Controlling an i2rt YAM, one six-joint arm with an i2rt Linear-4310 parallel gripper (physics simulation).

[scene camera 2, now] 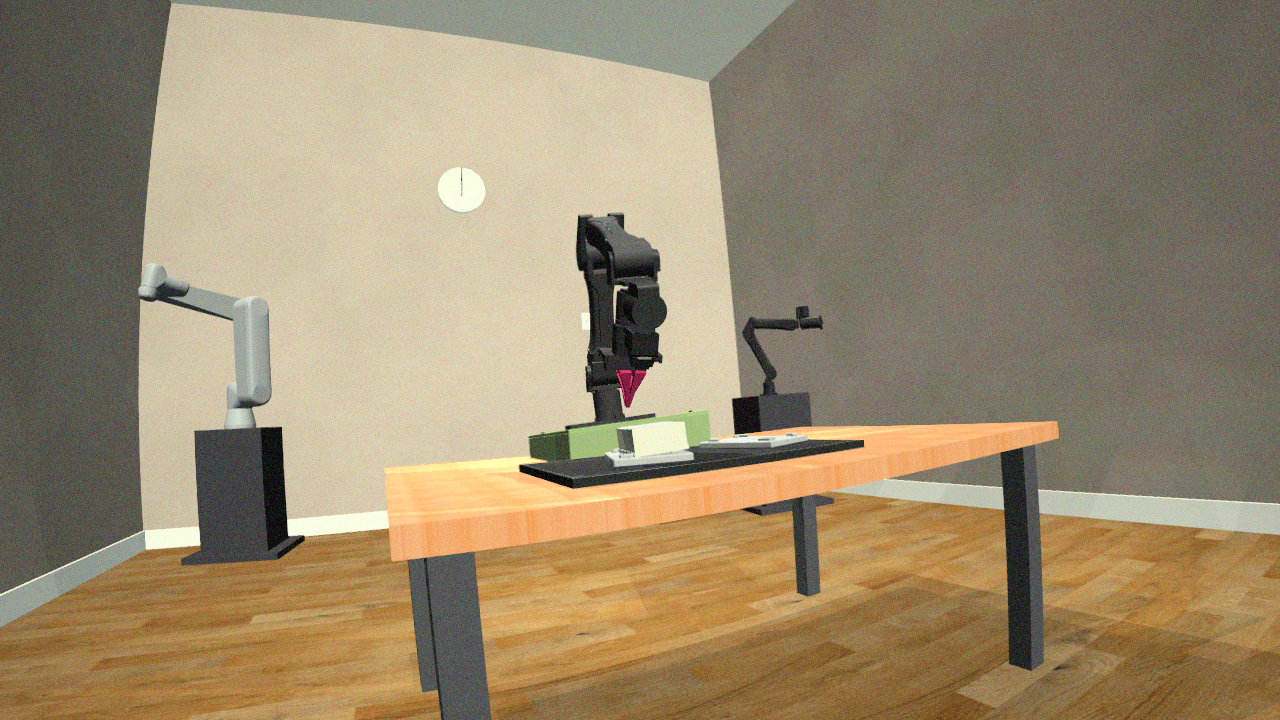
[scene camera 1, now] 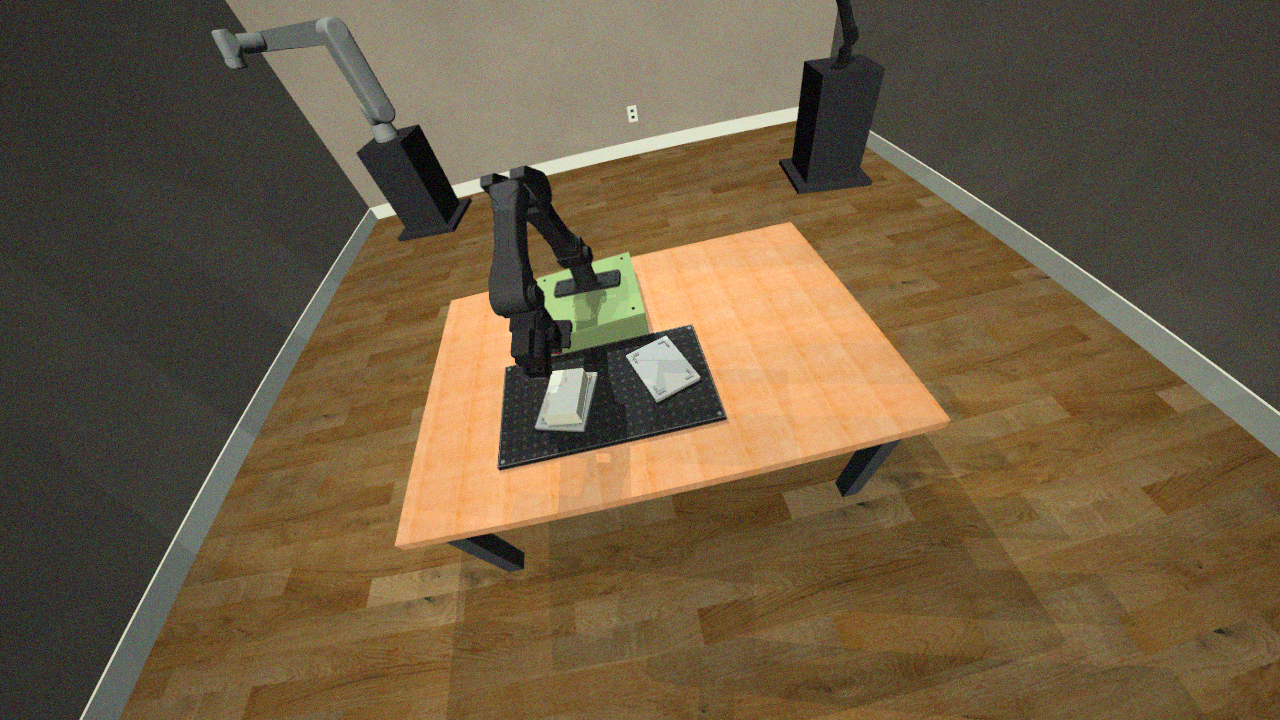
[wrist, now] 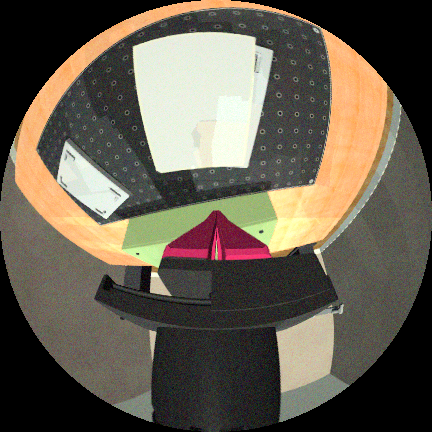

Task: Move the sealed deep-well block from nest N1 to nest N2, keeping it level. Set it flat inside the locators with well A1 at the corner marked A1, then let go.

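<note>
The sealed deep-well block is a pale cream box with a plain top. It rests on a white plate, nest N1. The other white plate, nest N2, holds no block and shows dark corner locators. The A1 marks cannot be read. My gripper is shut with nothing between its red fingertips. It hangs above and apart from the block, pointing down, towards the green base side. In scene camera 1 its fingertips are mostly hidden.
Both nests stand on a black perforated board on the wooden table. The arm's green base stands behind the board. Two other arms on dark pedestals stand away from the table.
</note>
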